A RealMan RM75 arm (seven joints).
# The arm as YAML. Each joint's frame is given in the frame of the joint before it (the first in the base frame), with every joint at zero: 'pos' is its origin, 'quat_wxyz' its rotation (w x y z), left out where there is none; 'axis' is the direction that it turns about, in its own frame. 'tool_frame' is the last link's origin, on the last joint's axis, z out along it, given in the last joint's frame.
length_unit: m
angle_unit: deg
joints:
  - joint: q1
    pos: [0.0, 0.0, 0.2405]
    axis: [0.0, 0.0, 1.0]
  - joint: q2
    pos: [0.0, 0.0, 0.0]
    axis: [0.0, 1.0, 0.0]
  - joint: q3
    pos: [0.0, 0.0, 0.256]
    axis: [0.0, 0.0, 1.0]
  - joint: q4
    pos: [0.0, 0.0, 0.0]
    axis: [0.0, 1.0, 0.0]
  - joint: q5
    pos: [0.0, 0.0, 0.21]
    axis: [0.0, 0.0, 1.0]
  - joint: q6
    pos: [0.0, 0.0, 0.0]
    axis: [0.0, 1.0, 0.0]
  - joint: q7
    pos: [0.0, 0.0, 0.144]
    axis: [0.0, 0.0, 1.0]
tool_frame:
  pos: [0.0, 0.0, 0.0]
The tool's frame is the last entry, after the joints.
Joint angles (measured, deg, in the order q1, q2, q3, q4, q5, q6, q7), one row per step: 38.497 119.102 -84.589 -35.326 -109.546 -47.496 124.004; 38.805 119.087 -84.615 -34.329 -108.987 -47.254 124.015; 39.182 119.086 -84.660 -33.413 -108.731 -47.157 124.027; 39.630 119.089 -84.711 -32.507 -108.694 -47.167 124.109; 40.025 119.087 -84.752 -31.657 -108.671 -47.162 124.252; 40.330 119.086 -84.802 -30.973 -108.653 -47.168 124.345
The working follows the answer.
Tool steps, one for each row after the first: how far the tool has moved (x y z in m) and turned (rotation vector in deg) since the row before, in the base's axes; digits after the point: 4 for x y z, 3 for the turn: 0.0017 -0.0004 -0.0013 -0.083 0.196 -0.763; 0.0012 -0.0005 -0.0015 -0.274 -0.028 -0.505; 0.0010 -0.0006 -0.0016 -0.424 -0.174 -0.405; 0.0012 -0.0006 -0.0014 -0.371 -0.158 -0.467; 0.0010 -0.0006 -0.0011 -0.320 -0.145 -0.359
Tool pose at each row, in the base's axes (x y z in m, rotation vector in deg; rounded; the steps above come from the unrounded poses): 0.2300 0.3841 -0.0907 -144.269 65.473 8.172; 0.2316 0.3837 -0.0920 -143.916 66.526 8.177; 0.2329 0.3833 -0.0935 -143.836 67.238 7.859; 0.2339 0.3827 -0.0951 -143.913 67.821 7.298; 0.2351 0.3821 -0.0964 -143.905 68.469 6.768; 0.2361 0.3815 -0.0976 -143.921 68.970 6.311

